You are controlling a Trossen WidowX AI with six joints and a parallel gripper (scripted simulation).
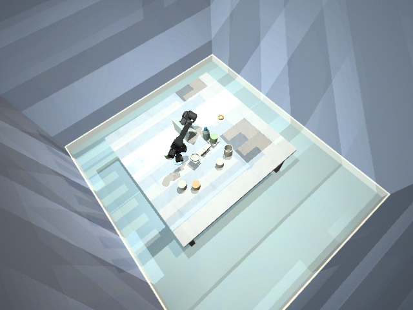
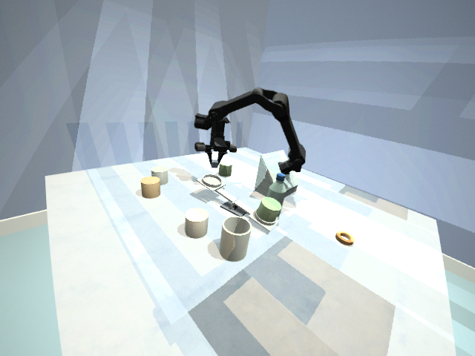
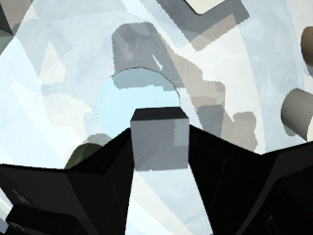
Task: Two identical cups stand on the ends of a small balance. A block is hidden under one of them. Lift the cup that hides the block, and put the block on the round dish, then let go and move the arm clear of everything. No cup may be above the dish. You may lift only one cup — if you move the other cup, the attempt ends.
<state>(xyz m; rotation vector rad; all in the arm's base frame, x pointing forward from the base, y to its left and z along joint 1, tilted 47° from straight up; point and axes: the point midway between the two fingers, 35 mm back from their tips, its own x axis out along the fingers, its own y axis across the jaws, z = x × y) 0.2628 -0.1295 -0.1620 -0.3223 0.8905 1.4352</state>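
The pale blue round dish lies 90 mm below my gripper tip, 20 mm behind it and 10 mm to the right of it. From my gripper tip the other things lie so: grey block: 10 mm above; tan cylinder: 280 mm ahead, 60 mm below; blue-capped bottle: 330 mm to the left, 60 mm behind, 20 mm above.
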